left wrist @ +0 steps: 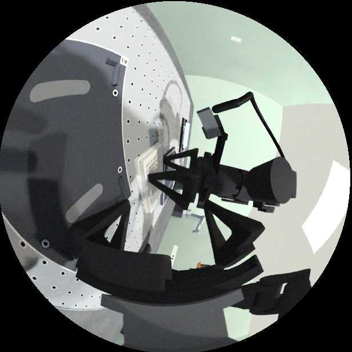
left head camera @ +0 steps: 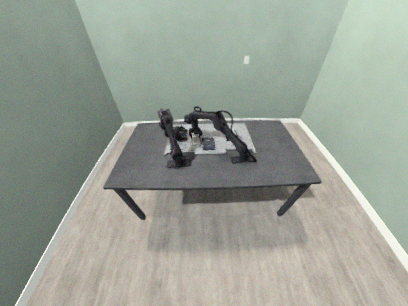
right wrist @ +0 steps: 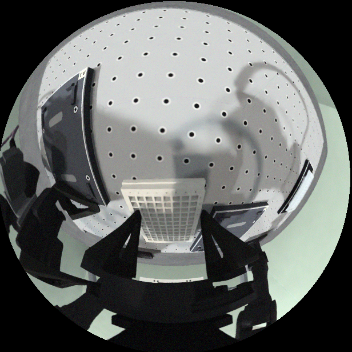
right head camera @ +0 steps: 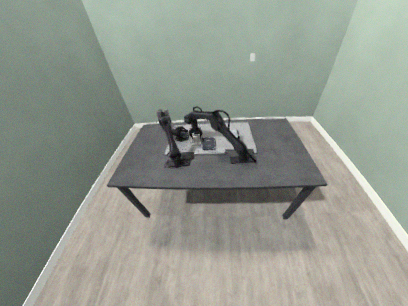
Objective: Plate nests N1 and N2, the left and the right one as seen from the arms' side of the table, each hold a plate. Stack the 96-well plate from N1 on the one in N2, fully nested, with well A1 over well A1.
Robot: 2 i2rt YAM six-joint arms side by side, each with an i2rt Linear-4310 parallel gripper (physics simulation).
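Frame: origin at the left arm's base, x ahead, y left, z up, level; metres.
Where they show: left gripper, between the fingertips: (left head camera: 186, 135) (right head camera: 187, 135); right gripper, between the fingertips: (left head camera: 195, 138) (right head camera: 196, 138); left arm's base, origin of its link: (left head camera: 179, 163) (right head camera: 178, 163); right arm's base, origin of its link: (left head camera: 242, 159) (right head camera: 241, 159).
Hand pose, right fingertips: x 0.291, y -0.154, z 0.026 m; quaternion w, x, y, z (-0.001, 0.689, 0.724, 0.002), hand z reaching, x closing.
Each offset is from my right fingertips to the top centre of the thing. Level surfaces: height alone.
A cream 96-well plate {dy +0.005, dx -0.025, dz +0.001 m} (left head camera: 195, 141) (left wrist: 149, 172) (right wrist: 170, 210) lies low over the board between two dark nests; its edge shows a double layer, and I cannot tell whether it is one plate or two. The left dark nest (left wrist: 60, 125) (right wrist: 66, 135) has an A1 label at its corner and shows no plate. The right dark nest {dy -0.115, dx -0.082, dz +0.003 m} (left head camera: 209, 144) (right head camera: 209, 144) (right wrist: 235, 222) shows no plate. My right gripper (left wrist: 156, 167) (right wrist: 170, 213) is partly open, fingers down, with the plate in view between and beyond its fingertips. My left gripper (left wrist: 166, 204) is open and empty beside the left nest.
A white perforated board {dz -0.009 m} (left head camera: 244, 135) (right head camera: 245, 132) (right wrist: 175, 90) lies on the dark table {dz -0.026 m} (left head camera: 280, 165) (right head camera: 285, 165). A small dark frame with a white pad (left wrist: 185, 134) (right wrist: 298, 188) stands beyond the right nest. The two arms are close together over the board's left part.
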